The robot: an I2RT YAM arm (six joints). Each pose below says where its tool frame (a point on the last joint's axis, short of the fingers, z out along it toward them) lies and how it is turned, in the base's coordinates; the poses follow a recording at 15 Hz.
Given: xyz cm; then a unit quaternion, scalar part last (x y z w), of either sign.
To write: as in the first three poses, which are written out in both.
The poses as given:
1: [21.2 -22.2 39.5 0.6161 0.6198 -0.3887 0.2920]
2: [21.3 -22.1 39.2 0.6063 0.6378 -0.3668 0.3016]
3: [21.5 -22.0 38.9 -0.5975 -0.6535 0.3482 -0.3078]
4: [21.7 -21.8 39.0 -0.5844 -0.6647 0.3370 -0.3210]
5: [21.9 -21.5 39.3 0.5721 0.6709 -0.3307 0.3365]
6: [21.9 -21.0 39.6 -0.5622 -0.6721 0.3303 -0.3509]
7: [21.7 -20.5 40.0 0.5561 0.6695 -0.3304 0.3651]
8: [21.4 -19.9 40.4 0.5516 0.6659 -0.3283 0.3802]
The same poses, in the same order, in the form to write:
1: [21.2 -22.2 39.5 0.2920 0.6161 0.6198 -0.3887]
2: [21.3 -22.1 39.2 0.3016 0.6063 0.6378 -0.3668]
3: [21.5 -22.0 38.9 0.3078 0.5975 0.6535 -0.3482]
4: [21.7 -21.8 39.0 0.3210 0.5844 0.6647 -0.3370]
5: [21.9 -21.5 39.3 0.3365 0.5721 0.6709 -0.3307]
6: [21.9 -21.0 39.6 0.3509 0.5622 0.6721 -0.3303]
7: [21.7 -20.5 40.0 0.3651 0.5561 0.6695 -0.3304]
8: [21.4 -19.9 40.4 0.3802 0.5516 0.6659 -0.3283]
